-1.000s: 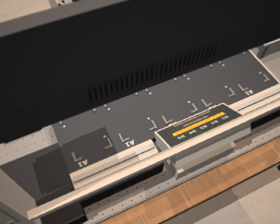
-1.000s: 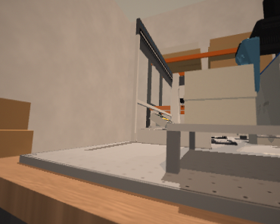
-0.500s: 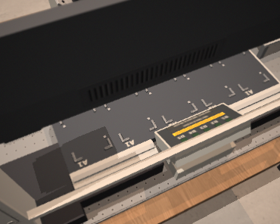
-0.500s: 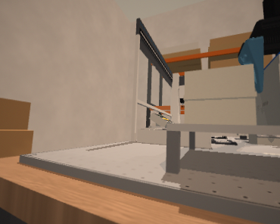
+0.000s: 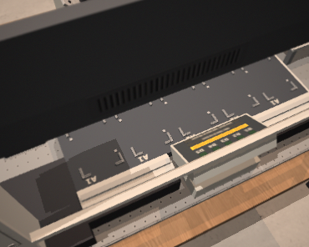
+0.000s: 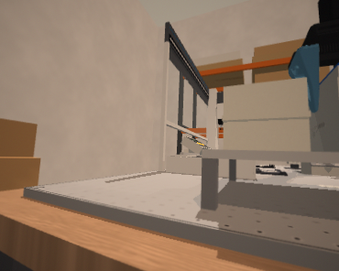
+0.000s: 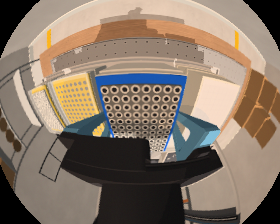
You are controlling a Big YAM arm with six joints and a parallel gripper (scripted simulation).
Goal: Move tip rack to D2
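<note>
Now: hand 110 mm short of the beige block, 10 mm to the right of it and 10 mm above it. The rest, counted from my hand: clear rack cover: 120 mm ahead, 120 mm to the right, 50 mm below; then blue tip rack: 10 mm ahead, 10 mm to the right; then shelf: 50 mm behind, 70 mm to the right, 70 mm below.
</note>
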